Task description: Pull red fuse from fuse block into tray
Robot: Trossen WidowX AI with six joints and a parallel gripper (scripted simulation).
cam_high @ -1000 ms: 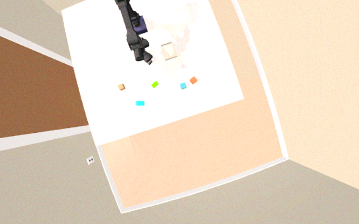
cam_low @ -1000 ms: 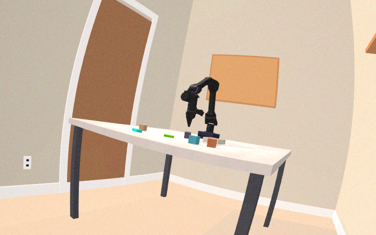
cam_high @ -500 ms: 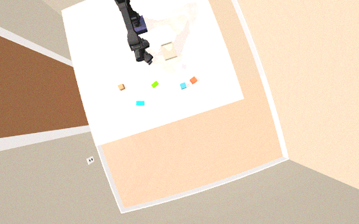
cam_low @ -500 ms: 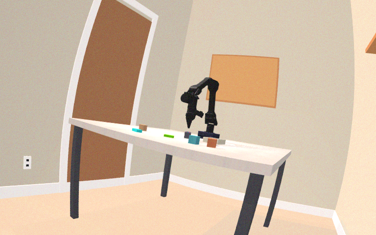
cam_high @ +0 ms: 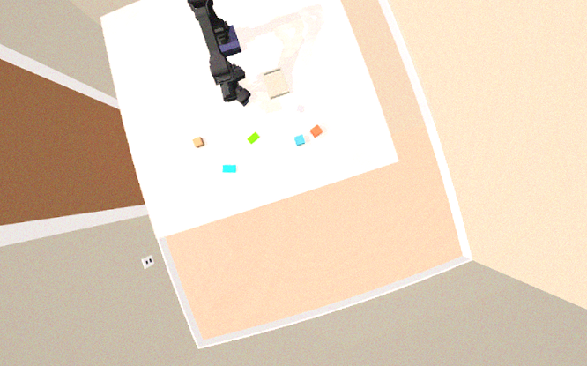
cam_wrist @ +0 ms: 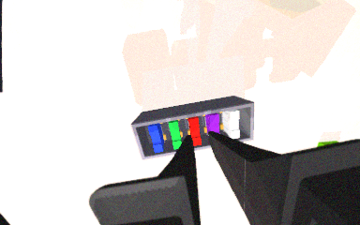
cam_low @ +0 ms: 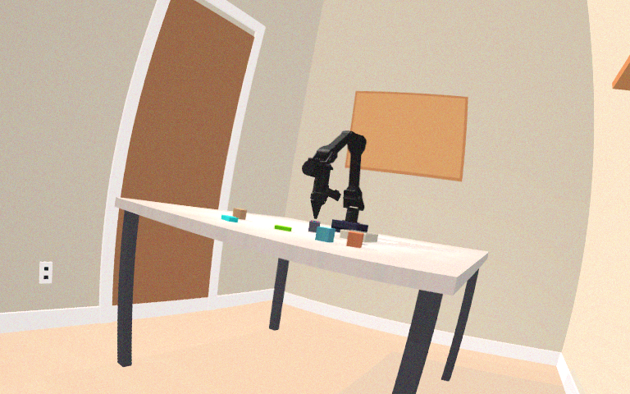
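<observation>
Right now my gripper tip is 3 cm above the red fuse. Round my gripper tip: beige tray (1 cm behind, 20 cm to the left, 5 cm below).
</observation>
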